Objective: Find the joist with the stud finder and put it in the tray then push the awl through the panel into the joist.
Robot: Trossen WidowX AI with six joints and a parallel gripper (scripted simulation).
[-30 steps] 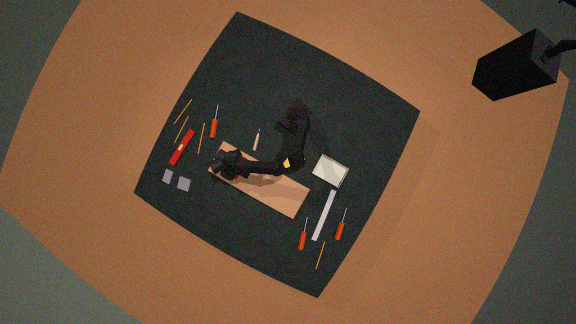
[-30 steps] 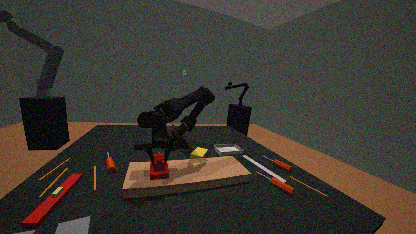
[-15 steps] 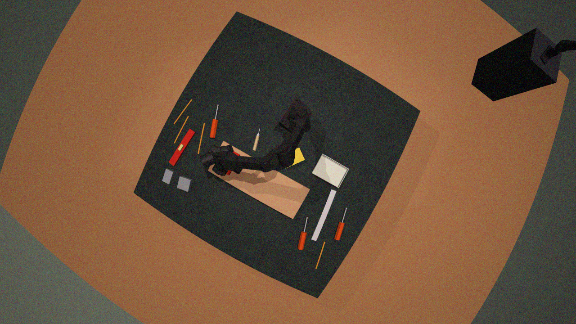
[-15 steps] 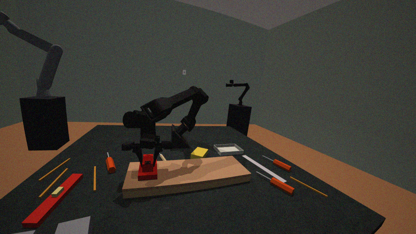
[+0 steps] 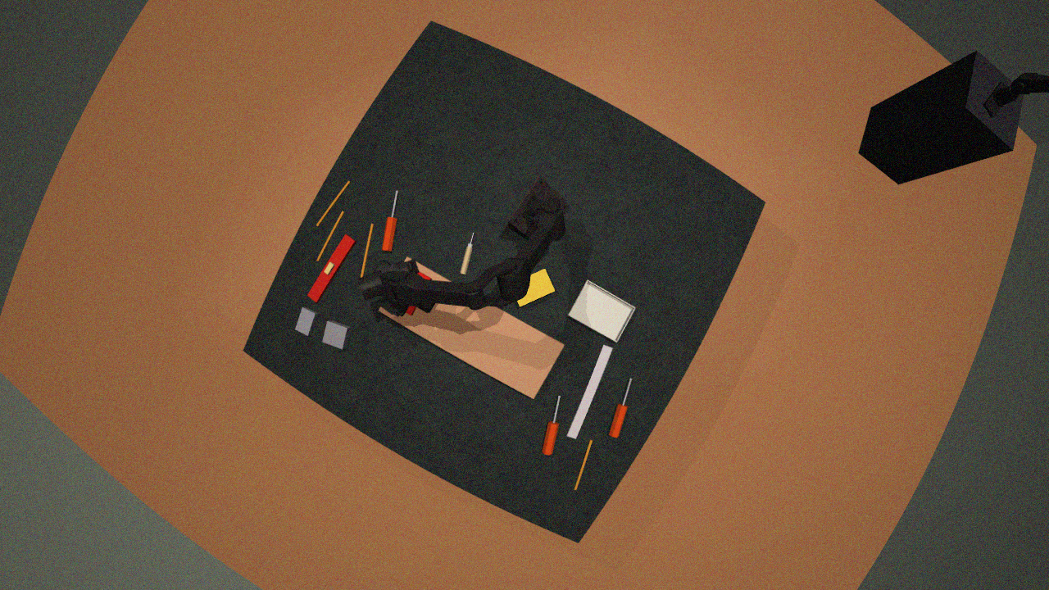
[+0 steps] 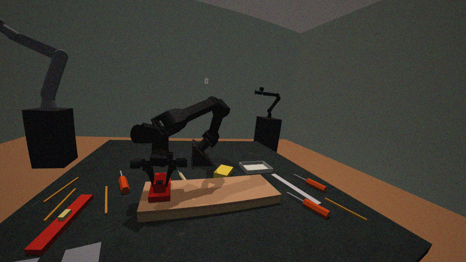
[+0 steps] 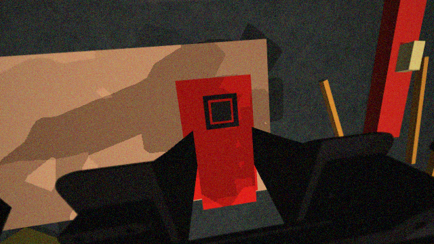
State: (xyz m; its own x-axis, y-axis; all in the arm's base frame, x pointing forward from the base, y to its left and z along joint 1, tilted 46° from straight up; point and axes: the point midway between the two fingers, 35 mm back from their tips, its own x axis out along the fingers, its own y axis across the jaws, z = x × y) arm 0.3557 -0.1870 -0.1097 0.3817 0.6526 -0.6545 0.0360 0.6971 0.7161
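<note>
Now: gripper tip 520 mm to the right of the white tray, 210 mm past it and 50 mm above it. The rest, counted from my gripper tip: awl 190 mm behind, 90 mm to the left, 60 mm below; then red stud finder 20 mm above, 10 mm ahead; then square indicator light 30 mm above, 20 mm ahead.
</note>
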